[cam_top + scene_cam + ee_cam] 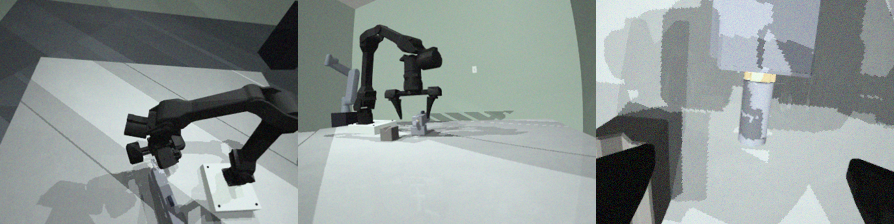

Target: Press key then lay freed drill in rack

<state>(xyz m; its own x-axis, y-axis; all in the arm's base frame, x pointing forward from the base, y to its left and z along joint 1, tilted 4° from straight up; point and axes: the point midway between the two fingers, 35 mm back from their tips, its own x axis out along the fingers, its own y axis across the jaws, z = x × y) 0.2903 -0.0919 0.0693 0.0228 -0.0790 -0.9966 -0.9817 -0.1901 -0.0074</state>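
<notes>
Now: the drill 1 cm behind my gripper tip, 7 cm to the left of it and 1 cm below it. Round my gripper tip: blue key: 3 cm behind, 15 cm to the left, 1 cm below; housing: 2 cm behind, 12 cm to the left, 2 cm below; rack: 7 cm behind, 5 cm to the right, 4 cm below.
</notes>
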